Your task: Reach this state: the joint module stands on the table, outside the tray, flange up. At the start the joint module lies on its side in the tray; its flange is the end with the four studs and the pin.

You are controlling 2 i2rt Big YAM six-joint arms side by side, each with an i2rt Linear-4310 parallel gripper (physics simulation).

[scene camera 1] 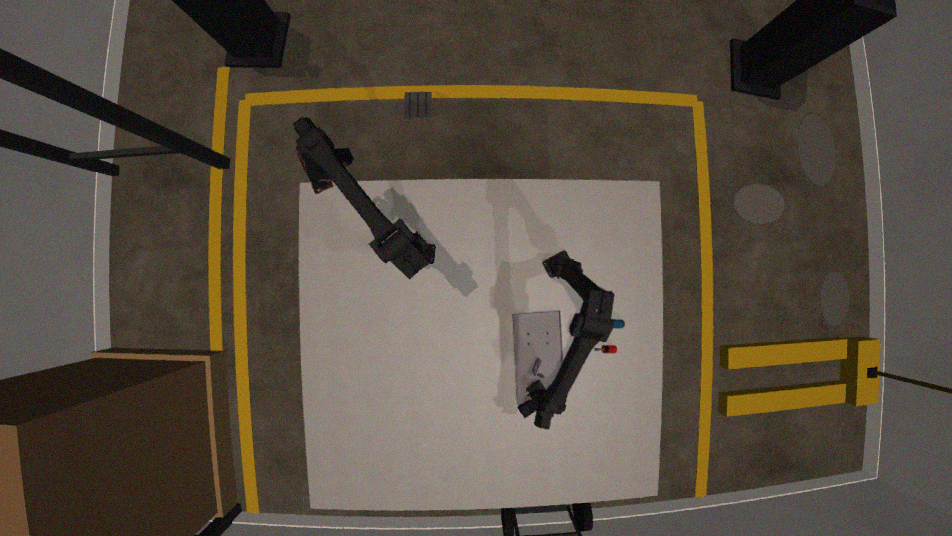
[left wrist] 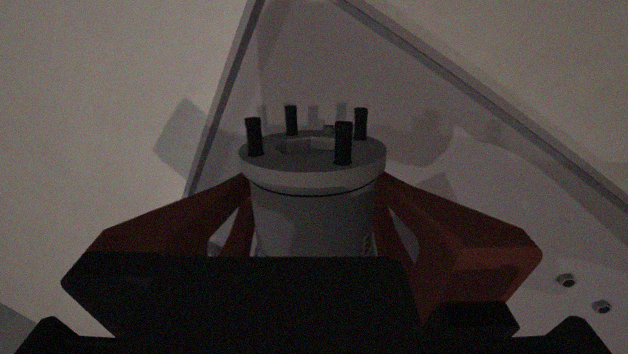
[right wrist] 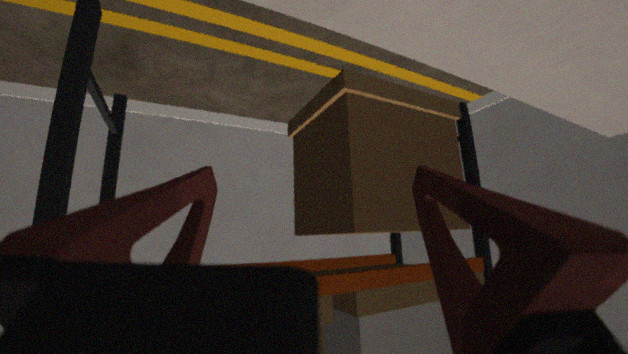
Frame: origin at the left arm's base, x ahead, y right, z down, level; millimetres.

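Seen in the pictures: left gripper, fingertip midpoint: (left wrist: pixel 313 177); right gripper, fingertip midpoint: (scene camera 1: pixel 311 181) (right wrist: pixel 314 177); left arm's base, origin of the base link: (scene camera 1: pixel 557 264).
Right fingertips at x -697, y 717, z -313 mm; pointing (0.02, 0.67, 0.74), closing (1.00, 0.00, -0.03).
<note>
Offsets run from my right fingertips to a thing's top centre. "spot": to the spot under its first point. Level surfaces: height alone.
The grey joint module {spot: dx +1140, dy -352, dz +229 mm} (left wrist: pixel 312 225) is upright, its flange with four dark studs up, in the left wrist view. My left gripper (left wrist: pixel 313 177) (scene camera 1: pixel 532 394) is shut on its body, a red finger on each side just below the flange. The module is over the lower end of the shallow grey tray {dx +1035, dy -441, dz +297 mm} (scene camera 1: pixel 526 324) (left wrist: pixel 223 95). Its base is hidden, so I cannot tell whether it touches the tray floor. In scene camera 1 the arm hides the module. My right gripper (right wrist: pixel 314 177) (scene camera 1: pixel 312 175) is open and empty, at the upper left, far from the tray. The pale table {dz +312 mm} (scene camera 1: pixel 373 399) surrounds the tray.
A blue cylindrical item {spot: dx +1066, dy -830, dz +272 mm} (scene camera 1: pixel 618 324) and a small red item {dx +1148, dy -731, dz +279 mm} (scene camera 1: pixel 608 348) lie right of the tray, beside the left arm. Several small metal fittings {dx +954, dy -429, dz +304 mm} (left wrist: pixel 566 280) are on the tray floor. A large brown box (right wrist: pixel 390 165) is beyond the right gripper's fingers.
</note>
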